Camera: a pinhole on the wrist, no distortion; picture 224 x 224 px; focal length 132.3 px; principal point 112.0 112.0 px. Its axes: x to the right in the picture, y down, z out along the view. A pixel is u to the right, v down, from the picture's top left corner.
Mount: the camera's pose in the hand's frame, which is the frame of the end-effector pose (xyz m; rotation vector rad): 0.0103 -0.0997 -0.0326 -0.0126 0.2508 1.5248
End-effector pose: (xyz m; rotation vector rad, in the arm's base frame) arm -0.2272 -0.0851 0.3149 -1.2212 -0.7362 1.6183
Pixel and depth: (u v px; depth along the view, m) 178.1 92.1 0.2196
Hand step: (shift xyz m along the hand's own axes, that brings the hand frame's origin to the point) 0.0796 0.0428 0.1578
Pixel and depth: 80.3 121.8 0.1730
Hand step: 0.0233 -0.1115 0.1449
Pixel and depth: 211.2 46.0 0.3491
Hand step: 0.2429 0.2066 0.2372
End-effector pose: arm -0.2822 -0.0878 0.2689 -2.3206 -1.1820 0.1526
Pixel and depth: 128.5 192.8 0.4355
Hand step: -0.1838 0.0389 0.4218
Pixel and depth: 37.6 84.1 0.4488
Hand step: 0.1666 -0.2795 0.4336
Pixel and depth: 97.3 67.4 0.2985
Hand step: 0.1549 -0.0885 0.2490
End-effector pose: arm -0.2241 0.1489 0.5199 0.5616 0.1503 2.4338
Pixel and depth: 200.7 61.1 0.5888
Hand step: 0.3350 0.3743 0.4404
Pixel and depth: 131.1 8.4 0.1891
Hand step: 0.1864 -0.0493 0.1251
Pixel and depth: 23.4 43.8 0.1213
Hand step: 0.0887 -0.1630 0.0901
